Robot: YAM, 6 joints.
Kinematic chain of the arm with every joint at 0, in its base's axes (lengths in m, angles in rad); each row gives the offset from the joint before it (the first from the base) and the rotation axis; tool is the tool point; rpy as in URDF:
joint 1: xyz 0 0 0.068 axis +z
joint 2: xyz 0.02 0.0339 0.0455 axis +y
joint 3: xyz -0.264 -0.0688 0 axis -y
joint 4: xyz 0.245 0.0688 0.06 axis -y
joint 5: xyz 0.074 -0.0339 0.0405 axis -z
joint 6: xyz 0.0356 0 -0.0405 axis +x
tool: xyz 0 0 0 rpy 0 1.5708 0
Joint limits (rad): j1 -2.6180..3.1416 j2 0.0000..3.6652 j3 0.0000..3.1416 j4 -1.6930..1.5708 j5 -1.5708..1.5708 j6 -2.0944..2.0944
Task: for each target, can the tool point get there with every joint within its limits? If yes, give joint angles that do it. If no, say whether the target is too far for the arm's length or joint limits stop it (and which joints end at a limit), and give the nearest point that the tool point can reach.
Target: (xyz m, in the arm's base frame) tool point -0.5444 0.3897 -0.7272
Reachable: no: too far | nearest point -0.3524 0.2523 -0.3296 | short by 0.462 m
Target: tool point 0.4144 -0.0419 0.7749
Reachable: no: too far | nearest point 0.3401 -0.0344 0.6503 | short by 0.145 m
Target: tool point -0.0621 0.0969 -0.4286
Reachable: no: joint limits stop it (at a limit: joint 2) | nearest point -0.0737 0.1150 -0.3626 | short by 0.069 m
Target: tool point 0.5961 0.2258 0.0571
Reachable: yes | joints 0.3463 3.1552 2.6816 0.5251 -0.2861 1.7371
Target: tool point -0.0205 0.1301 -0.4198
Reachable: no: joint limits stop it (at a limit: joint 2) | nearest point -0.0229 0.1456 -0.3659 | short by 0.056 m
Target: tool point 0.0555 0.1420 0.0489
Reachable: yes | joints 1.1380 2.2423 0.7217 -1.3442 -0.2598 -0.0474
